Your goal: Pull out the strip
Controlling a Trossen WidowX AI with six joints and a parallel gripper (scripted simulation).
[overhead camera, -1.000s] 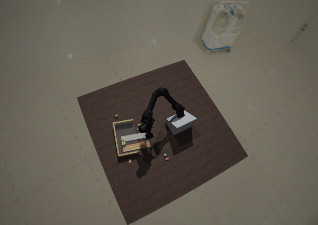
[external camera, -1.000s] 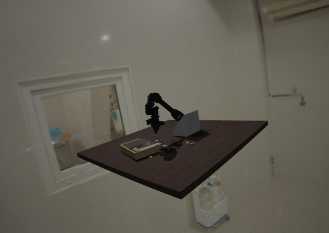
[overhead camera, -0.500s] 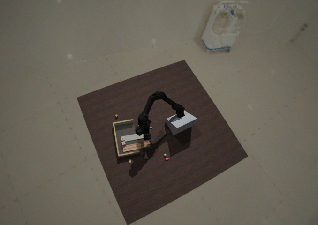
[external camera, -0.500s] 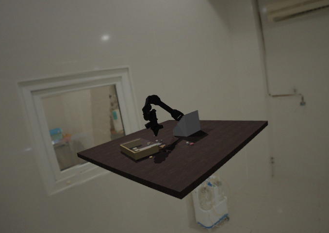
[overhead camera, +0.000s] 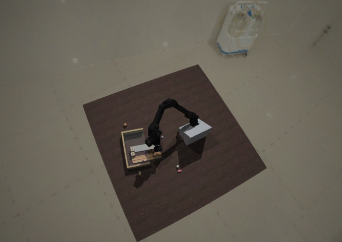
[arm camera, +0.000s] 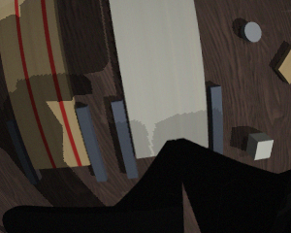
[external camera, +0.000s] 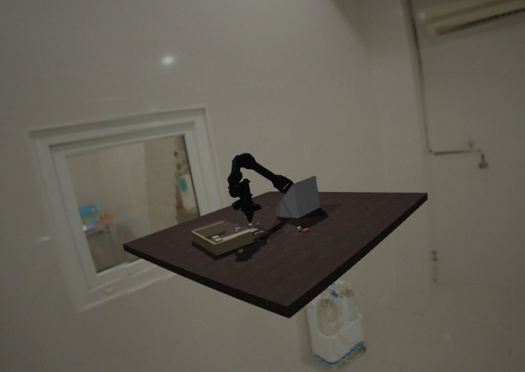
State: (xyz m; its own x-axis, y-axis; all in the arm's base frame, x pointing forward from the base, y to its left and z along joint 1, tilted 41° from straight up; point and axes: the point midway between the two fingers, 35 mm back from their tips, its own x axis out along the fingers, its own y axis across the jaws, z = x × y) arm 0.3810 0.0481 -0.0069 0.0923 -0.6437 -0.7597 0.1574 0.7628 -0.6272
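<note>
Right now my gripper tip is 90 mm past the grey round piece, 50 mm to the left of it and 50 mm above it.
</note>
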